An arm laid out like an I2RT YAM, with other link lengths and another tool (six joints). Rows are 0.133 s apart.
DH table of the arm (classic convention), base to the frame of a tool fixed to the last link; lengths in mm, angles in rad. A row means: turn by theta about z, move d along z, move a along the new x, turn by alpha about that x. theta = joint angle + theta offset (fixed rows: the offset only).
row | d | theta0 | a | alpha
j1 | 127.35 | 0 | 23.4 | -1.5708
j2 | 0 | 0 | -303.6 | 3.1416
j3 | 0 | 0.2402 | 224.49 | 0
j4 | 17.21 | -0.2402 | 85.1 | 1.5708
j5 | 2.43 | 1.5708 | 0 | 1.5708
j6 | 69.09 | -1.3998 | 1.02 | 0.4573
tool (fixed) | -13.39 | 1.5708 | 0 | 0
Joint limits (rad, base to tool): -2.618..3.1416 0..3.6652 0..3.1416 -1.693..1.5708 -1.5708..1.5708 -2.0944..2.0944
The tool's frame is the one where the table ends.
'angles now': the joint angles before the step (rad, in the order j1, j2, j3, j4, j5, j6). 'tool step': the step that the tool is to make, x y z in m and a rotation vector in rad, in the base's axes. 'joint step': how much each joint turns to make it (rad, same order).
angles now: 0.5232 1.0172 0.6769 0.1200 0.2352 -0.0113
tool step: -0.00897 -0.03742 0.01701 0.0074 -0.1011 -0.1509
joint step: -0.1335 -0.0916 -0.0095 0.0205 0.0236 -0.0355
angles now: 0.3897 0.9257 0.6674 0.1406 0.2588 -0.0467
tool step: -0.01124 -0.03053 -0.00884 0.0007 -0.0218 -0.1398
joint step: -0.1259 -0.0668 -0.0633 0.0187 0.0145 -0.0050
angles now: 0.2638 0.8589 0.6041 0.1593 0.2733 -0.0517
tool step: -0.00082 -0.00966 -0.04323 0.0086 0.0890 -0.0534
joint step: -0.0492 0.0168 -0.1339 0.0580 0.0000 0.0309
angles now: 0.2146 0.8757 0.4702 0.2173 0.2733 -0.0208
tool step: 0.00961 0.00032 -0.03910 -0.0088 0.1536 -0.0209
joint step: -0.0069 0.1053 -0.0649 0.0106 0.0073 0.0275
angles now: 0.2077 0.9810 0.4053 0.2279 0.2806 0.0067
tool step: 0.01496 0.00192 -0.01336 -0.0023 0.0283 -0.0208
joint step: -0.0015 0.1075 -0.0187 0.0950 0.0168 0.0106
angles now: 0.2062 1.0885 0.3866 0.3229 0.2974 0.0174
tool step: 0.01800 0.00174 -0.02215 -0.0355 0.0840 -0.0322
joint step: -0.0004 0.1492 -0.0038 0.0644 0.0362 -0.0031
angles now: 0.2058 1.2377 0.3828 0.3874 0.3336 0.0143
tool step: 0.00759 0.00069 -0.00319 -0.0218 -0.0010 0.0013
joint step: -0.0023 0.0469 0.0015 0.0492 0.0065 -0.0221
